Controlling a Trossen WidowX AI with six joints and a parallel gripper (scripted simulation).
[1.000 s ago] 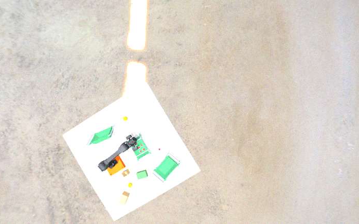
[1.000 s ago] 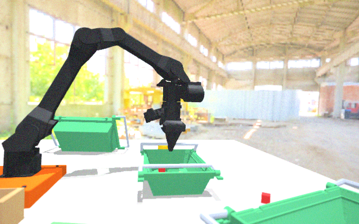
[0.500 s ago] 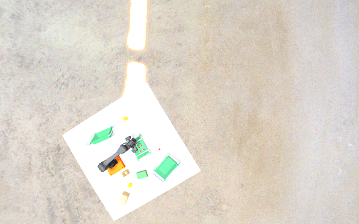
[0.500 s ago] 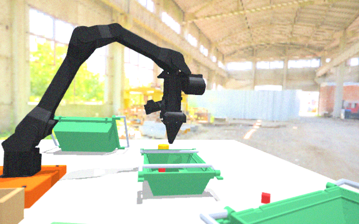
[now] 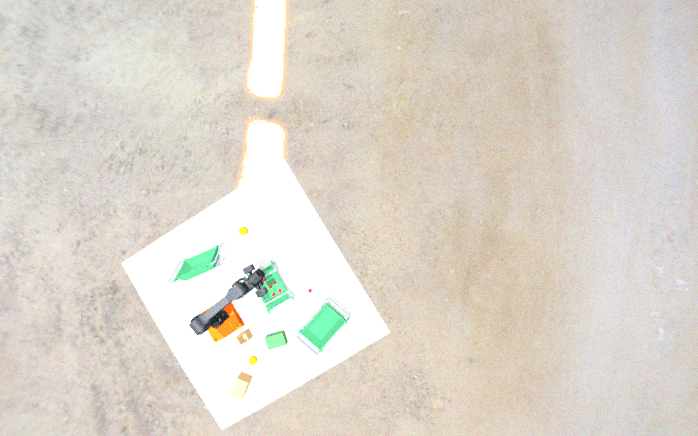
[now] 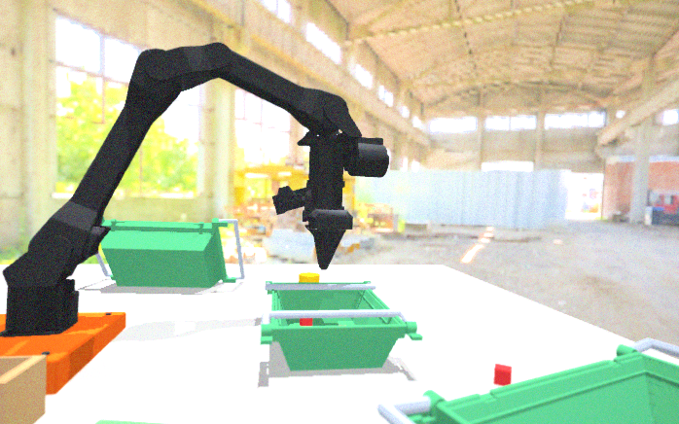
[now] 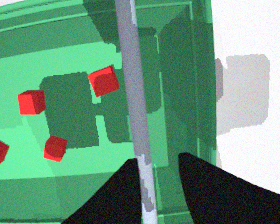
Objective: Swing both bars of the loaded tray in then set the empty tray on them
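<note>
Now: the green tray 280 mm behind my gripper tip, 310 mm to the left of it and 20 mm below it. The rest, counted from my gripper tip: green block: 190 mm behind, 380 mm to the right, 70 mm below.
</note>
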